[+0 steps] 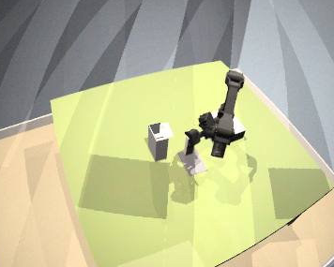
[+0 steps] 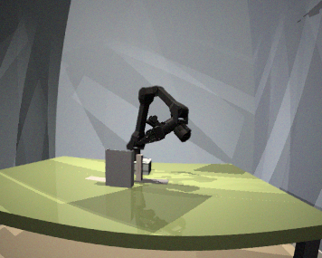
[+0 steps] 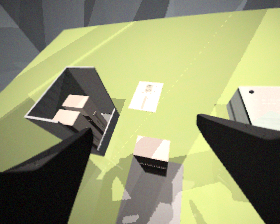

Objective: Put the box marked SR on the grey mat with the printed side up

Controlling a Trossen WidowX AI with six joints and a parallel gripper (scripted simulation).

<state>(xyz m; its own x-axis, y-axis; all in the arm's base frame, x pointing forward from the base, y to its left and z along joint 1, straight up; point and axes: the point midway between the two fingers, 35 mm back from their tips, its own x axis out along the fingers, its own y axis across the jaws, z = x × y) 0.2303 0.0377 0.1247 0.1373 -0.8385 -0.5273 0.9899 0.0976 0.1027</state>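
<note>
My gripper tip is now 170 mm above the grey mat, 60 mm to the right of it and 10 mm short of it. From my gripper tip the other things lie so: white card (190 mm to the right, 170 mm below, 10 mm ahead).
</note>
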